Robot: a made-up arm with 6 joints. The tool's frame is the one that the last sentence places.
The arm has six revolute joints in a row. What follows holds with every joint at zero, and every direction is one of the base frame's.
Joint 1 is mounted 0.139 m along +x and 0.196 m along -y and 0.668 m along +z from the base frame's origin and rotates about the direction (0.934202, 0.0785, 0.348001), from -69.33 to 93.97 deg.
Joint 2 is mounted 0.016 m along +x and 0.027 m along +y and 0.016 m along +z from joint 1 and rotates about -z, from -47.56 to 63.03 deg.
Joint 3 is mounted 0.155 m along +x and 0.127 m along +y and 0.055 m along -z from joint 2 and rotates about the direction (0.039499, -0.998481, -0.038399), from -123.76 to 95.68 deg.
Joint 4 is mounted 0.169 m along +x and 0.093 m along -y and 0.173 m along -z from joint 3 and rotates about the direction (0.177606, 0.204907, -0.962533), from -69.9 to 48.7 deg.
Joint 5 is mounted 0.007 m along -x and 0.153 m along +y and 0.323 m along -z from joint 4 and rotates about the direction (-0.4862, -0.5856, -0.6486), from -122.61 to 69.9 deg.
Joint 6 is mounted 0.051 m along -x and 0.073 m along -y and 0.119 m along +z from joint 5 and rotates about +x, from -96.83 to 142.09 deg.
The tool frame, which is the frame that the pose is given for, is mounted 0.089 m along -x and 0.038 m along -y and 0.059 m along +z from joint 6; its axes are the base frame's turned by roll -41.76, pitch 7.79 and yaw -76.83 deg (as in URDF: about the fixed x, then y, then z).
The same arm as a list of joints. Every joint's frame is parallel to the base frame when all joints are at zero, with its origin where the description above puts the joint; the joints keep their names.
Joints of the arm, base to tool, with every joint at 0 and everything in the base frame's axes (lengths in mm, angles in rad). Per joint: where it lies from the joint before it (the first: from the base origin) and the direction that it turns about. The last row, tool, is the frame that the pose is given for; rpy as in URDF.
joint 1: origin 139 -196 668 axis 0.934202 0.0785 0.348001
joint 2: origin 16 27 16 axis -z
joint 3: origin 155 127 -55 axis 0.039499 -0.998481 -0.038399
joint 4: origin 169 -93 -173 axis 0.177606 0.204907 -0.962533
joint 5: origin -7 153 -323 axis -0.4862 -0.5856 -0.6486
joint 6: origin -51 -73 119 axis +x
tool: origin -89 -38 59 rpy -0.7288 0.136 -1.3409
Joint limits (rad, base to tool): -1.21..1.6401 -0.8301..1.1001 -2.16..1.6699 -1.22..0.85 -2.1399..1.22 -1.69..2.4799

